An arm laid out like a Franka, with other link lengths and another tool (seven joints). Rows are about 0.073 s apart.
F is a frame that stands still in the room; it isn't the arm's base.
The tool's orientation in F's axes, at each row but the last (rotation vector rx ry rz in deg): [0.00 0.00 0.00]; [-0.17 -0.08 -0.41]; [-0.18 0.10 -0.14]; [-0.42 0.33 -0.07]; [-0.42 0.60 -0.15]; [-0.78 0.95 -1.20]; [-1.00 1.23 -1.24]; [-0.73 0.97 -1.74]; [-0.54 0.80 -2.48]
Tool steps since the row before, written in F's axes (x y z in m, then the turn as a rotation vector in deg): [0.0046 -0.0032 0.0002 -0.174 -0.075 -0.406]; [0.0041 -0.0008 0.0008 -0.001 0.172 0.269]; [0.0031 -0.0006 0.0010 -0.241 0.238 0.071]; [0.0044 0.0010 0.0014 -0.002 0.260 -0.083]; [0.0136 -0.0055 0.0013 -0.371 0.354 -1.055]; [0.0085 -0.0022 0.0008 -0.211 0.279 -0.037]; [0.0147 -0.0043 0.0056 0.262 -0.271 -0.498]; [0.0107 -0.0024 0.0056 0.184 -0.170 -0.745]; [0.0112 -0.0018 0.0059 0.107 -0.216 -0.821]
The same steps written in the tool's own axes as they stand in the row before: [0.0046 -0.0032 0.0002 -0.174 -0.075 -0.406]; [0.0041 -0.0008 0.0008 -0.002 0.171 0.270]; [0.0031 -0.0006 0.0010 -0.242 0.237 0.071]; [0.0044 0.0010 0.0014 -0.002 0.261 -0.081]; [0.0136 -0.0055 0.0014 -0.361 0.361 -1.056]; [0.0085 -0.0020 0.0009 -0.216 0.275 -0.037]; [0.0147 -0.0041 0.0058 0.278 -0.256 -0.497]; [0.0107 -0.0021 0.0058 0.202 -0.155 -0.744]; [0.0112 -0.0014 0.0060 0.128 -0.203 -0.821]
